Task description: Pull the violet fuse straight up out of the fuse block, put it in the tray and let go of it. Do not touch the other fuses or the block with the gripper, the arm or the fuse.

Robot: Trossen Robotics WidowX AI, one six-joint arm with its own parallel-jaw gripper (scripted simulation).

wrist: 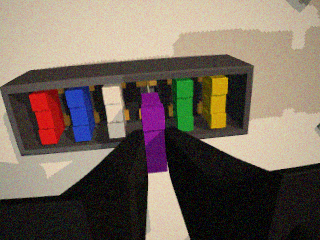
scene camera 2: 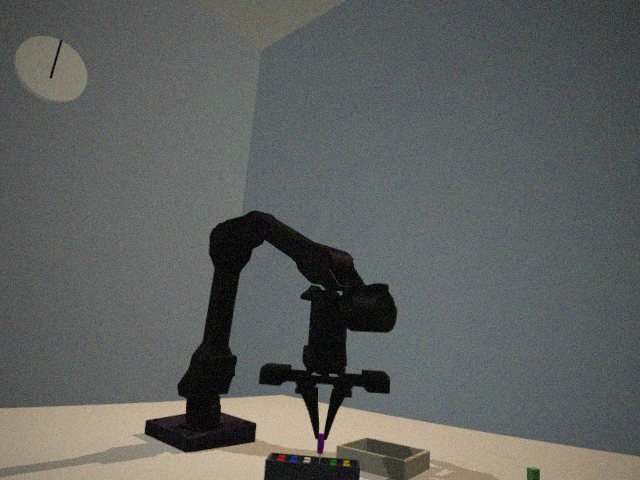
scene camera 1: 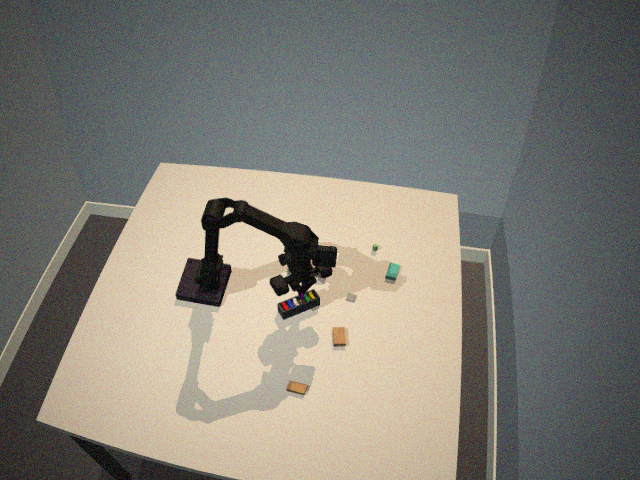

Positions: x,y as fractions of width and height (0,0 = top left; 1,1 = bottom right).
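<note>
White fuse (wrist: 0.35,0.39), green fuse (wrist: 0.57,0.37), red fuse (wrist: 0.15,0.44), blue fuse (wrist: 0.25,0.43) and yellow fuse (wrist: 0.67,0.37) present. A violet fuse (wrist: 0.47,0.46) is carried by my gripper (scene camera 2: 0.50,0.92). The gripper (wrist: 0.48,0.58) is visible in the wrist view also, and scene camera 1 shows the gripper (scene camera 1: 0.47,0.61) too.
</note>
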